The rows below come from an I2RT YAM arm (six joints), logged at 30 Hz.
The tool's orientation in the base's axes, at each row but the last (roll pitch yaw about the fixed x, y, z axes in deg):
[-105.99 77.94 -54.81]
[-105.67 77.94 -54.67]
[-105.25 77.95 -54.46]
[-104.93 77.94 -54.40]
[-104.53 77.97 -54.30]
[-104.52 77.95 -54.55]
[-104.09 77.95 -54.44]
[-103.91 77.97 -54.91]
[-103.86 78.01 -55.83]
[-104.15 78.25 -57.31]
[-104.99 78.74 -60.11]
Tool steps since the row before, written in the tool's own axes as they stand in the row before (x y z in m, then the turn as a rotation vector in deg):
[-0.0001 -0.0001 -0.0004 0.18 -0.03 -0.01]
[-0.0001 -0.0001 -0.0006 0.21 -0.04 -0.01]
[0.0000 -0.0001 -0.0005 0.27 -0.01 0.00]
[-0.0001 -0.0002 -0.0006 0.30 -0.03 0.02]
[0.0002 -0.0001 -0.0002 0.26 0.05 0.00]
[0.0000 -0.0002 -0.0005 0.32 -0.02 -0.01]
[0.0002 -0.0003 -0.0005 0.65 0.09 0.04]
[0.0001 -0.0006 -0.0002 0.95 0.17 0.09]
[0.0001 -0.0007 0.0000 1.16 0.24 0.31]
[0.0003 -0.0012 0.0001 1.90 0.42 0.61]
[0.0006 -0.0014 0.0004 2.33 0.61 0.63]
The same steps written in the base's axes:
[-0.0002 -0.0004 0.0001 0.04 -0.06 -0.17]
[-0.0003 -0.0005 0.0002 0.05 -0.07 -0.20]
[-0.0002 -0.0004 0.0000 0.04 -0.05 -0.26]
[-0.0002 -0.0006 0.0002 0.07 -0.05 -0.29]
[0.0000 -0.0002 -0.0002 -0.01 -0.01 -0.26]
[-0.0002 -0.0005 0.0001 0.05 -0.07 -0.31]
[-0.0001 -0.0006 -0.0001 0.04 -0.02 -0.66]
[0.0003 -0.0006 0.0000 0.05 0.01 -0.97]
[0.0005 -0.0005 0.0000 0.17 0.19 -1.20]
[0.0010 -0.0008 -0.0001 0.33 0.40 -1.97]
[0.0013 -0.0008 -0.0003 0.25 0.47 -2.43]

